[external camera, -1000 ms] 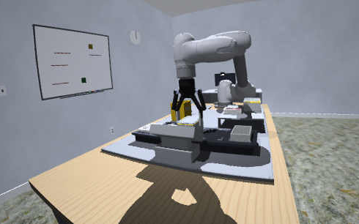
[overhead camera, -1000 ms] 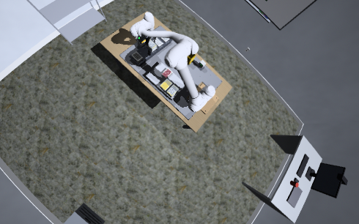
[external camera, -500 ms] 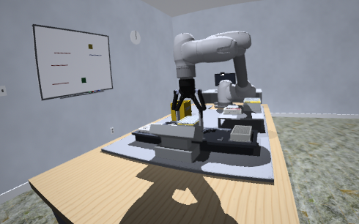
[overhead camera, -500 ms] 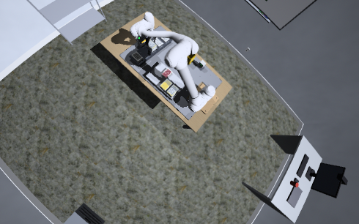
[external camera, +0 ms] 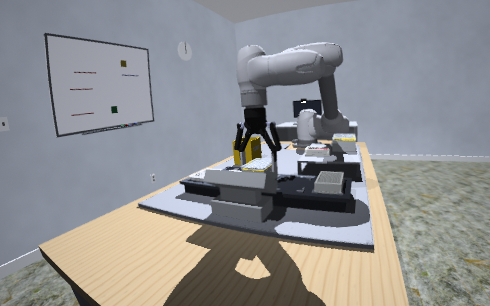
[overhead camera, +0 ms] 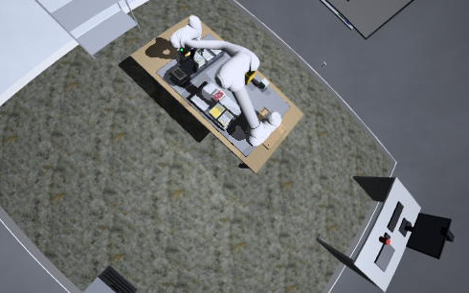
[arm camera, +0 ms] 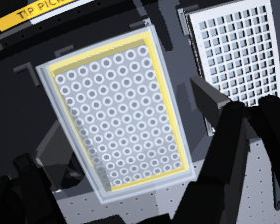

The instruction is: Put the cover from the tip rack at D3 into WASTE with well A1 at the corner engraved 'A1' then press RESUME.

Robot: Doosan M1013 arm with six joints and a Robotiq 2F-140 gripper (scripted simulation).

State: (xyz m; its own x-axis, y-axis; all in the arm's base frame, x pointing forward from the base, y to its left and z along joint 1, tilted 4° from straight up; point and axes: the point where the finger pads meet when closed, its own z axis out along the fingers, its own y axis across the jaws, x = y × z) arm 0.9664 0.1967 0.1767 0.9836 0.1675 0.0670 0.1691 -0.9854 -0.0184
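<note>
Right now the yellow-framed tip rack is 20 mm below my hand and 10 mm behind it. From my hand the other things lie so: yellow waste bin 390 mm behind, 340 mm to the right, 70 mm below; then raised shelf 520 mm behind, 120 mm to the left, 60 mm below; then red-topped labware item 460 mm behind, 60 mm to the left, 50 mm below.
</note>
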